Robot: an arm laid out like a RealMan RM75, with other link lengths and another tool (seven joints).
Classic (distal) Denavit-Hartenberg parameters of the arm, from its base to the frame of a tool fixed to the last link. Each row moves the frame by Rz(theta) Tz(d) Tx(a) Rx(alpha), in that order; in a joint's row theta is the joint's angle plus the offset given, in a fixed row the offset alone. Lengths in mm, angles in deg.
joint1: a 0, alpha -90, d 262.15, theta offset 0
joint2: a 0, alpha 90, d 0, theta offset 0
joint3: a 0, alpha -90, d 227.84, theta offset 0
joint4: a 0, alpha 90, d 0, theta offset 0
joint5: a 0, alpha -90, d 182.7, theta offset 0
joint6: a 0, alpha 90, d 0, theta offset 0
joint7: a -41.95, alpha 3, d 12, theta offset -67.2
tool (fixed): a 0, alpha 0, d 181.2, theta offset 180
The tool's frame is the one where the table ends.
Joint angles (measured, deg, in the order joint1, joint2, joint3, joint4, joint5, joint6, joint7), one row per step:
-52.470 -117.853 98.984 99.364 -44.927 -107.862 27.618
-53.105 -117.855 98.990 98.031 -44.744 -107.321 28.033
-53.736 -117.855 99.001 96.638 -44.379 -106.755 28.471
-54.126 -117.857 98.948 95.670 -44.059 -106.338 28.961
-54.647 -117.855 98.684 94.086 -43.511 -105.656 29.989
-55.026 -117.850 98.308 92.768 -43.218 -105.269 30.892
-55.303 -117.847 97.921 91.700 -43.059 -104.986 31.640
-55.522 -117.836 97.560 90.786 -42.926 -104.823 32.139
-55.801 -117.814 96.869 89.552 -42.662 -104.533 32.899
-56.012 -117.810 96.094 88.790 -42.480 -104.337 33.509
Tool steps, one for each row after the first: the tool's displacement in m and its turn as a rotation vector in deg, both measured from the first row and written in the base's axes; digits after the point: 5 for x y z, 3 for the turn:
0.00019 0.00279 -0.00158 -0.016 0.259 -0.007
-0.00001 0.00612 -0.00311 0.128 0.616 -0.006
-0.00040 0.00880 -0.00403 0.246 0.851 -0.111
-0.00142 0.01356 -0.00518 0.453 1.155 -0.291
-0.00254 0.01702 -0.00565 0.463 1.390 -0.291
-0.00342 0.01965 -0.00592 0.416 1.511 -0.220
-0.00436 0.02172 -0.00597 0.419 1.650 0.024
-0.00541 0.02526 -0.00580 0.586 1.682 0.360
-0.00537 0.02822 -0.00527 0.805 1.449 0.562

